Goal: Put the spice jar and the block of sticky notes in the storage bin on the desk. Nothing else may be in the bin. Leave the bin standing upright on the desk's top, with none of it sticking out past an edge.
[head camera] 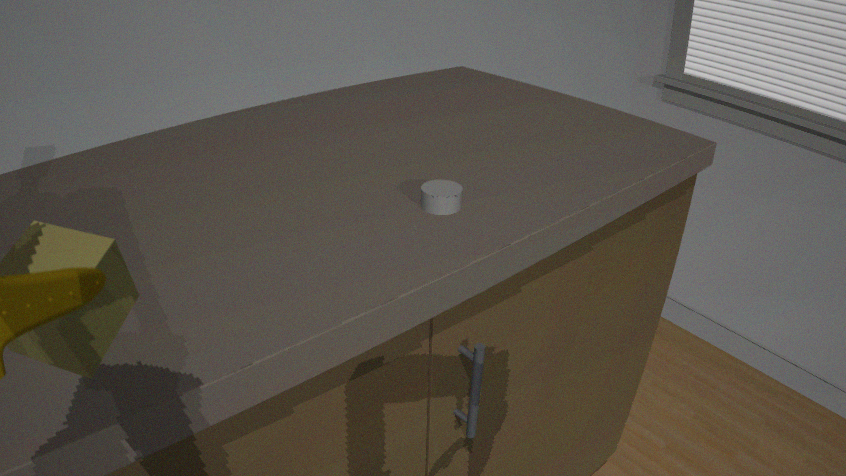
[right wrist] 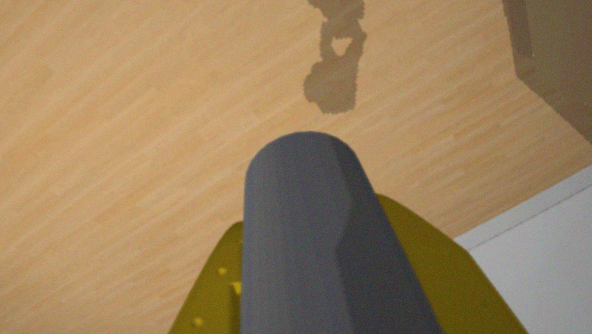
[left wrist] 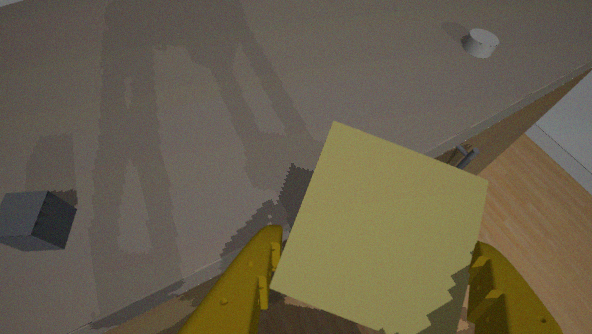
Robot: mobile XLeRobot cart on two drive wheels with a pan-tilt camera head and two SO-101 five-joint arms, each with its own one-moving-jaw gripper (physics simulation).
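Frame: origin at the left arm's base, x ahead, y left, z up, level; centimetres.
Seen in the pictures: left hand at its tool point: [left wrist: 281, 242]; right hand at its tool point: [right wrist: 255, 239].
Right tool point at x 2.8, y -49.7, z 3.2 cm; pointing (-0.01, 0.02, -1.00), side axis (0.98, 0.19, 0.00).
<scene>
Pixels of each thing's middle, then the offset from my right tool point to it. "spot": a spot on its surface instead. Level surfaces: height alone.
- pale yellow block at the middle of its body: [left wrist: 368, 233] [head camera: 59, 297] dz +23.7, dx +19.4, dy +50.2 cm
- smooth dark grey cylinder at the middle of its body: [right wrist: 324, 278] dz +1.9, dx +1.0, dy +1.1 cm
- worktop at its surface level: dz +10.3 cm
- grey bar handle at a spot on its surface: [head camera: 475, 384] spot: dz -4.7, dx +44.1, dy +27.5 cm
- short white round thing at the middle of its body: [head camera: 441, 196] [left wrist: 480, 43] dz +11.4, dx +55.4, dy +30.9 cm
- dark grey cube at the middle of its body: [left wrist: 35, 221] dz +12.1, dx +19.5, dy +73.9 cm
- Wooden floor at its surface level: dz -80.7 cm
The block of sticky notes, a pale yellow block [head camera: 70, 247] [left wrist: 390, 200], is held tilted between the two jaws of my left gripper [left wrist: 376, 236]. In the left wrist view it is above the front edge of a brown worktop; in the head view one yellow jaw [head camera: 53, 293] shows across it. My right gripper [right wrist: 308, 210] is shut on a smooth dark grey cylinder [right wrist: 295, 250], which I take for the spice jar; its far end points out past the jaw tips, over the floor. The storage bin does not show in these views.
The worktop [head camera: 283, 195] [left wrist: 350, 65] tops a wooden cabinet [head camera: 562, 307] with a grey bar handle [head camera: 475, 384]. A short white round thing [head camera: 441, 198] [left wrist: 481, 44] stands near its front edge. A dark grey cube [left wrist: 20, 215] lies at the left wrist view's left. Wooden floor [right wrist: 125, 125] lies below.
</scene>
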